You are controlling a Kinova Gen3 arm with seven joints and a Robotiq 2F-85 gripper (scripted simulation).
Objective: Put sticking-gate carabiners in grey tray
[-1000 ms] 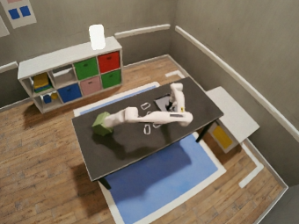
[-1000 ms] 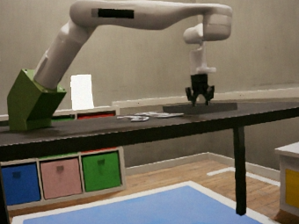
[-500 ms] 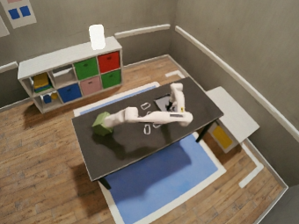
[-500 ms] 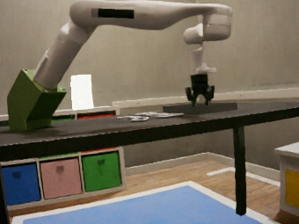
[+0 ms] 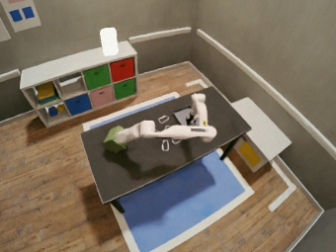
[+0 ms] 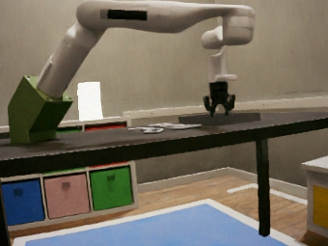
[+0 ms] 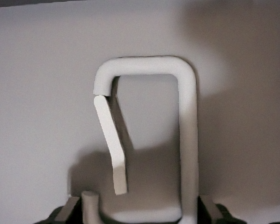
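The grey tray is 1 cm ahead of my hand, 3 cm to the left of it and 1 cm below it.
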